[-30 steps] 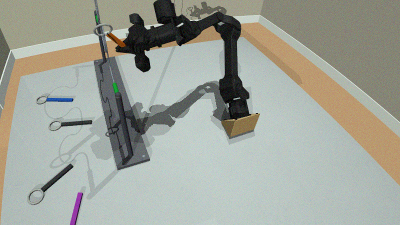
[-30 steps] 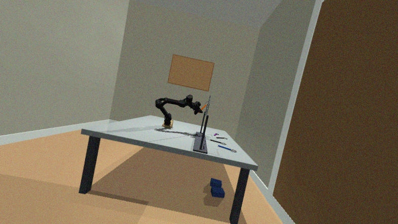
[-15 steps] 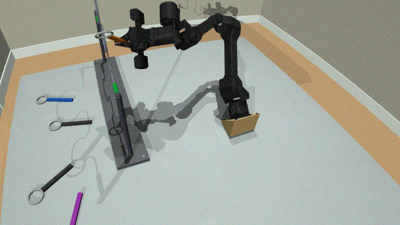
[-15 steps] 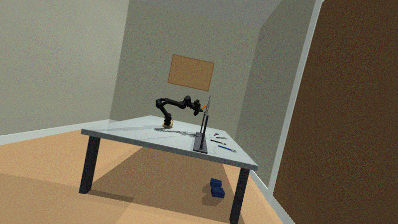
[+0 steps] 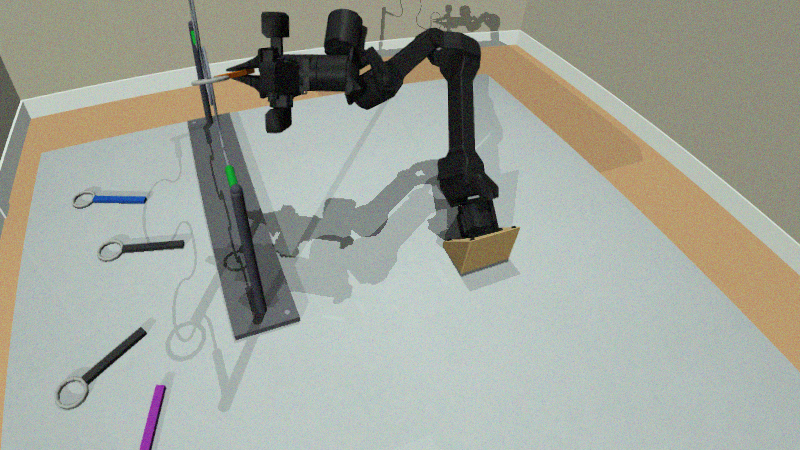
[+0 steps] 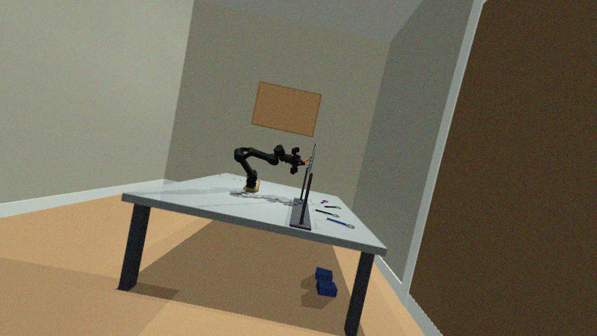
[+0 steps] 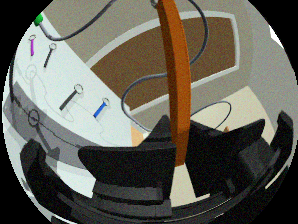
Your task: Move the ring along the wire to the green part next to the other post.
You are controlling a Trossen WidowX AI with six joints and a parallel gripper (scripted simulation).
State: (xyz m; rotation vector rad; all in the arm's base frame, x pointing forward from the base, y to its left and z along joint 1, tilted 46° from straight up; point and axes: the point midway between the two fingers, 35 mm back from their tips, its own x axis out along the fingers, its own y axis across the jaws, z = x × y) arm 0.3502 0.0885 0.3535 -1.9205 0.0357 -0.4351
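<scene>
My gripper tip is now 8 cm to the right of the ring with orange handle and 3 cm below it. Round my gripper tip: blue-handled ring 32 cm ahead, 30 cm below, 10 cm to the right.
</scene>
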